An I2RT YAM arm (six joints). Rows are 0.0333 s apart.
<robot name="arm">
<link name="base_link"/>
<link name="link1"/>
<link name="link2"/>
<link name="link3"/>
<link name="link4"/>
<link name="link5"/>
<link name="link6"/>
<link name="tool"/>
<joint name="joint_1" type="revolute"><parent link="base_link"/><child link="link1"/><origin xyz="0.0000 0.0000 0.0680" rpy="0.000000 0.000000 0.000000"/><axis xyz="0 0 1"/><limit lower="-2.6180" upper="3.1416"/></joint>
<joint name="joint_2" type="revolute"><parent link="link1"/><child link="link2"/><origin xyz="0.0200 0.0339 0.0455" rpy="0.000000 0.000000 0.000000"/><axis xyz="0 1 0"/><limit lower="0.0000" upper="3.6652"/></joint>
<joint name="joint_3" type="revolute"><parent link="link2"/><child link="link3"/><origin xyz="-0.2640 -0.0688 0.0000" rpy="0.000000 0.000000 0.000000"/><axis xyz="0 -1 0"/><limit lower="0.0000" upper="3.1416"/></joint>
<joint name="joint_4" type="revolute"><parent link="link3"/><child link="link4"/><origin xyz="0.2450 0.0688 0.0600" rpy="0.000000 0.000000 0.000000"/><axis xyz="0 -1 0"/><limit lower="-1.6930" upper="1.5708"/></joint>
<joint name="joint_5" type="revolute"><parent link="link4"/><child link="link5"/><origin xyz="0.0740 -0.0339 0.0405" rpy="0.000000 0.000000 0.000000"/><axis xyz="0 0 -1"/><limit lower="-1.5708" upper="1.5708"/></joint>
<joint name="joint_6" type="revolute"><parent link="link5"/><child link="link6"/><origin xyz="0.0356 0.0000 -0.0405" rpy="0.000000 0.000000 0.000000"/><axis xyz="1 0 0"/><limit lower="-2.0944" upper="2.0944"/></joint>
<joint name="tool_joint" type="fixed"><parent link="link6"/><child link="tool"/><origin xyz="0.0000 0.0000 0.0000" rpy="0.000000 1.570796 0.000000"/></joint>
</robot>
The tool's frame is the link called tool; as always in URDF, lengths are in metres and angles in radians.
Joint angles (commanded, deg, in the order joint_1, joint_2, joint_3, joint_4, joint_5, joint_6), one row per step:
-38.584, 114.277, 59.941, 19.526, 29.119, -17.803
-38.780, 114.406, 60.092, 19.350, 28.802, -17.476
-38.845, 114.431, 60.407, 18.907, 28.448, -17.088
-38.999, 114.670, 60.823, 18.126, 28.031, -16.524
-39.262, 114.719, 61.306, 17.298, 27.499, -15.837
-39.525, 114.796, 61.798, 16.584, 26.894, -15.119
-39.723, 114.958, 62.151, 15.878, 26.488, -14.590
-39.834, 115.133, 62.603, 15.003, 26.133, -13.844
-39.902, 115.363, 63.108, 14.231, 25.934, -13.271
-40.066, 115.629, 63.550, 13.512, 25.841, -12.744
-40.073, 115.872, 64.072, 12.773, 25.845, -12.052
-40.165, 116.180, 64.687, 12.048, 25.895, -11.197
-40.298, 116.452, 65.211, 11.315, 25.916, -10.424
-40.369, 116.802, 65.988, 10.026, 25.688, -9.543
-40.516, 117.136, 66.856, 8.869, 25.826, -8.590
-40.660, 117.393, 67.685, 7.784, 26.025, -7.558
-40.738, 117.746, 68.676, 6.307, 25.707, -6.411
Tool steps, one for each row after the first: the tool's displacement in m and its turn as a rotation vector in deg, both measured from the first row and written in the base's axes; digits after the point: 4 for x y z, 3 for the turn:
-0.0004, -0.0012, -0.0005, 0.322, -0.263, -0.100
0.0001, -0.0020, 0.0002, 0.677, -0.591, -0.070
0.0002, -0.0032, -0.0007, 1.392, -0.735, -0.175
0.0001, -0.0051, 0.0000, 2.062, -1.186, -0.363
0.0000, -0.0071, 0.0007, 2.718, -1.764, -0.512
-0.0002, -0.0084, 0.0003, 3.372, -1.947, -0.673
0.0001, -0.0095, -0.0001, 4.115, -2.222, -0.910
0.0007, -0.0105, -0.0003, 4.675, -2.376, -1.142
0.0007, -0.0120, -0.0011, 5.198, -2.423, -1.536
0.0016, -0.0128, -0.0013, 5.664, -2.625, -1.937
0.0024, -0.0144, -0.0014, 6.115, -2.977, -2.548
0.0027, -0.0159, -0.0018, 6.596, -3.225, -3.142
0.0036, -0.0172, -0.0022, 7.471, -3.347, -3.570
0.0043, -0.0194, -0.0019, 8.012, -3.585, -4.388
0.0050, -0.0214, -0.0011, 8.463, -3.949, -5.289
0.0063, -0.0231, -0.0008, 9.423, -4.325, -5.832

